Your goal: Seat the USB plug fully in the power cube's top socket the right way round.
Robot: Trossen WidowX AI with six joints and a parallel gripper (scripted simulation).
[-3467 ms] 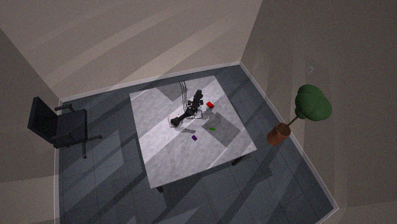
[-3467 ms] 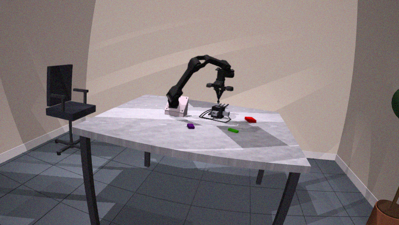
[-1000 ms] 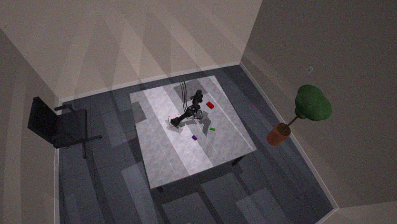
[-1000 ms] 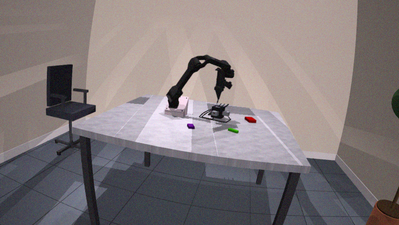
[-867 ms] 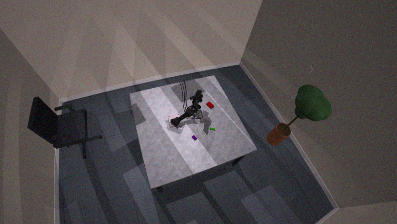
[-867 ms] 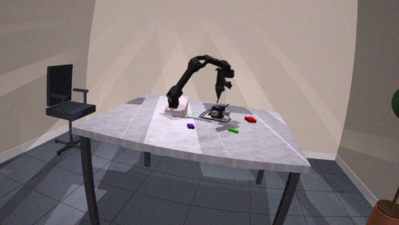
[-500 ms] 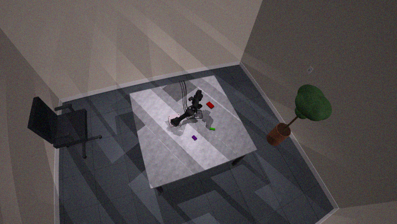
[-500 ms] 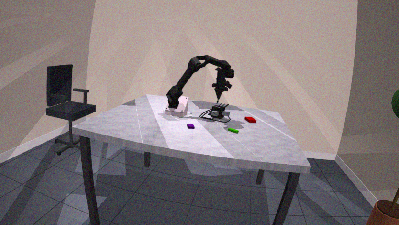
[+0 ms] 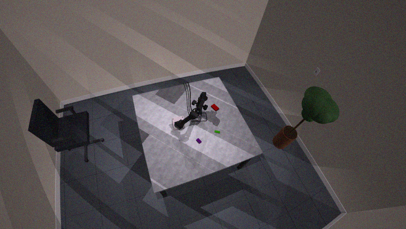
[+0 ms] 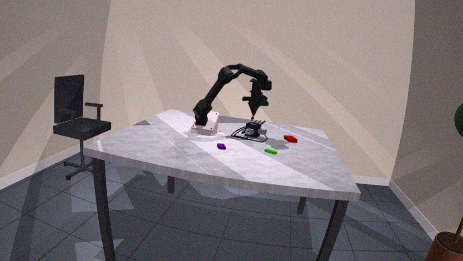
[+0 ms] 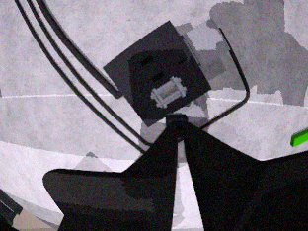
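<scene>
Now: the grey USB plug 20 mm below my gripper tip. The rest, counted from my gripper tip: green block: 140 mm ahead, 290 mm to the right, 130 mm below; red block: 250 mm ahead, 50 mm to the left, 120 mm below; USB socket: 10 mm to the left, 70 mm below.
</scene>
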